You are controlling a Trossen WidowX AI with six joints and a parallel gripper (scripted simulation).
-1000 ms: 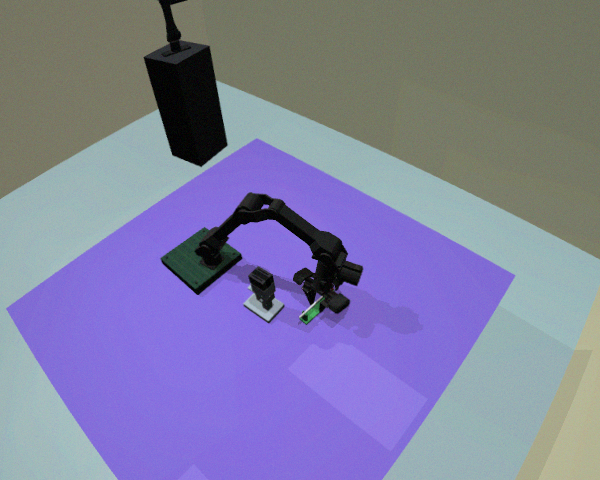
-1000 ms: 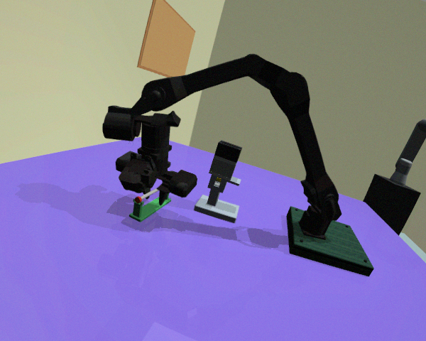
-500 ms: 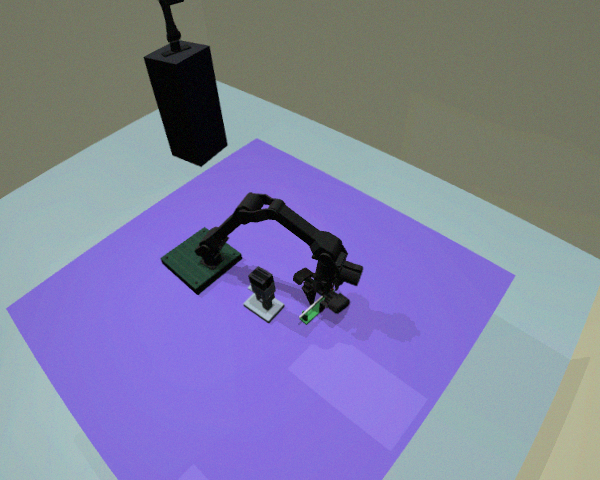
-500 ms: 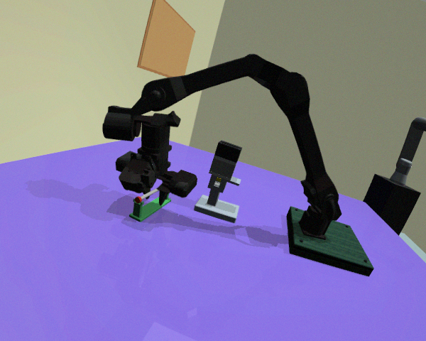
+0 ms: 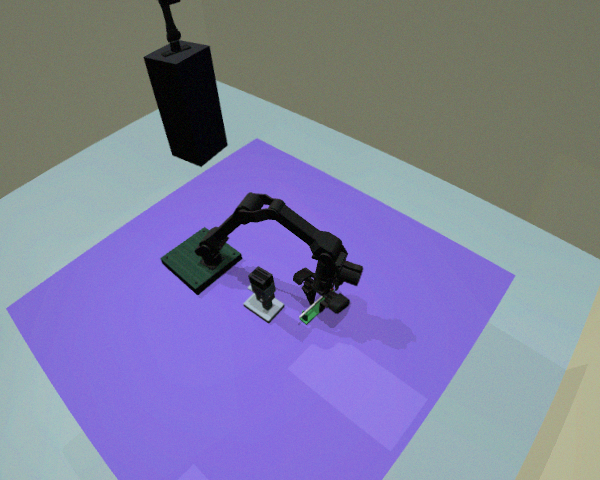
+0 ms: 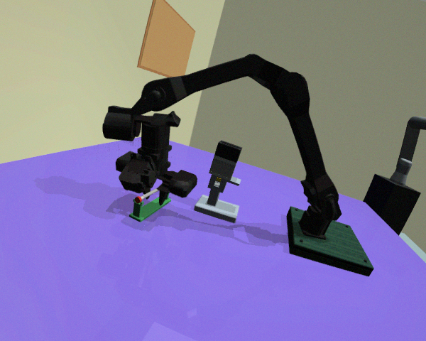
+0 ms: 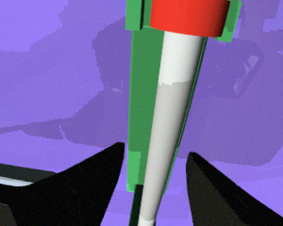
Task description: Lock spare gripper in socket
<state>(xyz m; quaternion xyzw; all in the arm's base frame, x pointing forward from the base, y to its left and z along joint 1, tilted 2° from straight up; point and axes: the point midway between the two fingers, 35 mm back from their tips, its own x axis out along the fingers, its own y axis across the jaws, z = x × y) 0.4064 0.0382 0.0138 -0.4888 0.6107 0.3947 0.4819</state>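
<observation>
Now: the green cradle 10 mm to the left of my gripper tip and 10 mm above it. Round my gripper tip: grey mount (150 mm behind, 70 mm to the right, 40 mm above); then spare gripper (140 mm behind, 80 mm to the right, 110 mm above).
</observation>
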